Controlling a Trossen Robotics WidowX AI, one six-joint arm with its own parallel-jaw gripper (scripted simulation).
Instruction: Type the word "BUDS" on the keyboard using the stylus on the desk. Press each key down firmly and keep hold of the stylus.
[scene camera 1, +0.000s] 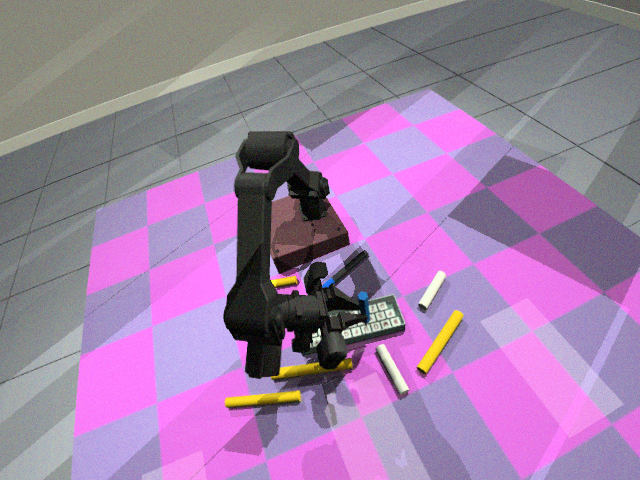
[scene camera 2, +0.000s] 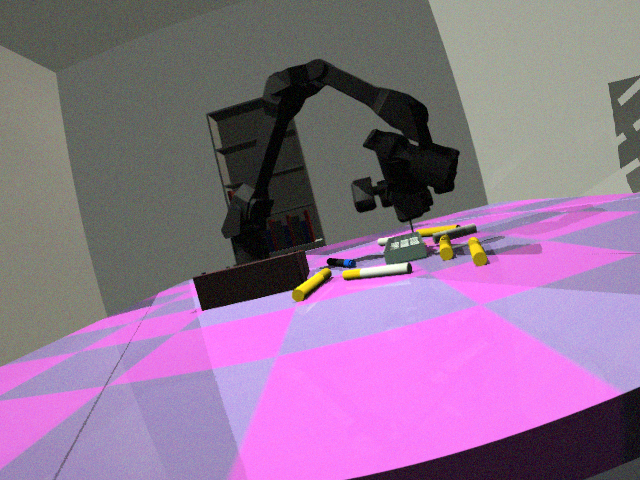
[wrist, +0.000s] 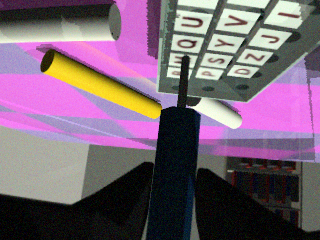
Labels:
my gripper: scene camera 1 365, 312; scene camera 2 406, 206; wrist 174, 175

